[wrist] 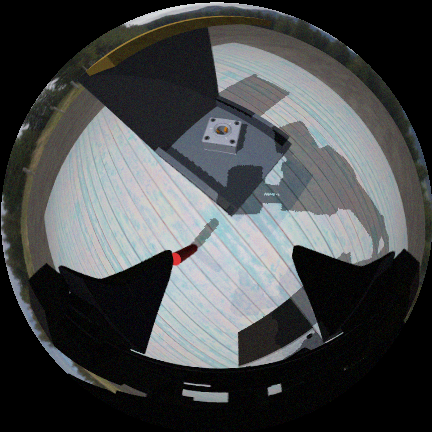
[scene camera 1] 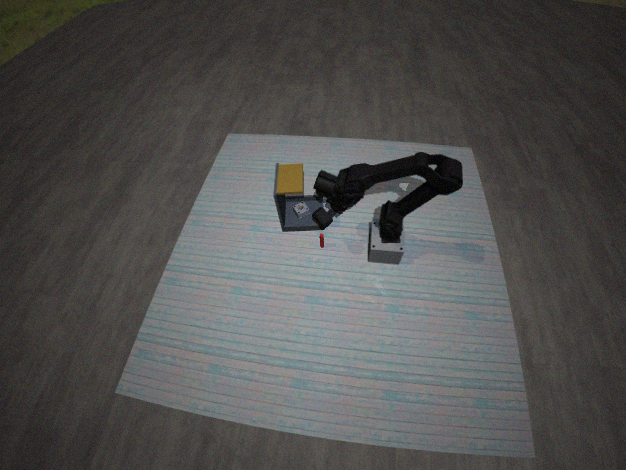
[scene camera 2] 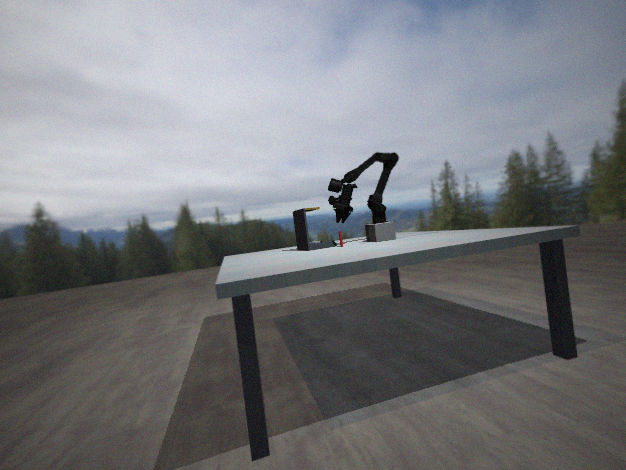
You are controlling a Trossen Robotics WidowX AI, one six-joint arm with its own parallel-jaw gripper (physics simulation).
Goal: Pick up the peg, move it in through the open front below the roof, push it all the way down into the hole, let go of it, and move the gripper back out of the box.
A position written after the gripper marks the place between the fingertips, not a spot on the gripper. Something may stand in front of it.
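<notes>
Dark box [scene camera 1: 292, 223] visible. Dark box [wrist: 227, 179] visible too. Gripper [wrist: 234, 255] open, holding nothing.
</notes>
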